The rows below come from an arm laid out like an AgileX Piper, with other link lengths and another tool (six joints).
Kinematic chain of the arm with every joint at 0, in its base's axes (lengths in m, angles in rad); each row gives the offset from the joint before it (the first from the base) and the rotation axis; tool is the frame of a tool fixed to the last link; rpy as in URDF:
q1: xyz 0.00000 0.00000 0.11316 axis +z
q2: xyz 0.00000 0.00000 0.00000 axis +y
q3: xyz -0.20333 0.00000 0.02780 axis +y
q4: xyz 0.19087 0.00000 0.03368 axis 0.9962 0 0.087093
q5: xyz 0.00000 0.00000 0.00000 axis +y
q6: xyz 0.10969 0.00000 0.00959 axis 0.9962 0 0.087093
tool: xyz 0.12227 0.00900 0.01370 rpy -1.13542 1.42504 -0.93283
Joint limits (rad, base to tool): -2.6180..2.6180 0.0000..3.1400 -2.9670..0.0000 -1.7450..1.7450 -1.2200..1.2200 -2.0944..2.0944
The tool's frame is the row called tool.
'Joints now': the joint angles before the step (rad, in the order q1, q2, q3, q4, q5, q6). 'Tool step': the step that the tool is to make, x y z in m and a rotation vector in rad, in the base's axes. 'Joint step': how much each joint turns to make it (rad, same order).
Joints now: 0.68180, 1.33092, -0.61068, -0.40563, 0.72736, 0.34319
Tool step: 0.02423, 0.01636, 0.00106, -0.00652, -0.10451, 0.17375
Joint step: -0.00004, 0.04431, 0.01190, -0.13275, -0.16097, -0.03794
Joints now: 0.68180, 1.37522, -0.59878, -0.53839, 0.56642, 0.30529
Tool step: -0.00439, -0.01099, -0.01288, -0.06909, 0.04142, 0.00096
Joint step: 0.00000, 0.05944, -0.00229, -0.02910, 0.02492, 0.00923
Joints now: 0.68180, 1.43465, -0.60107, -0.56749, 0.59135, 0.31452
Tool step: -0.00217, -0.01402, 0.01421, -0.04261, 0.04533, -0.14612
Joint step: 0.00002, 0.00199, -0.11200, 0.07469, 0.20666, 0.01998
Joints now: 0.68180, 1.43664, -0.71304, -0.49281, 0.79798, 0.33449
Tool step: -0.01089, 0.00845, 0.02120, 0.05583, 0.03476, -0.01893
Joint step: 0.00000, -0.08240, -0.06646, 0.13071, 0.12027, -0.09955
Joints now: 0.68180, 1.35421, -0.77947, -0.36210, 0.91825, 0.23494
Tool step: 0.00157, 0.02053, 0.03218, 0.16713, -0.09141, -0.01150
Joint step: 0.00000, -0.16538, 0.00462, 0.08019, -0.02050, -0.01538
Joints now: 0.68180, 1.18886, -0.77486, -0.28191, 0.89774, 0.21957
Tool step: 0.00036, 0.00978, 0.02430, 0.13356, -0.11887, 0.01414
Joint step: -0.00004, -0.17500, 0.07610, 0.02383, -0.08049, -0.00004
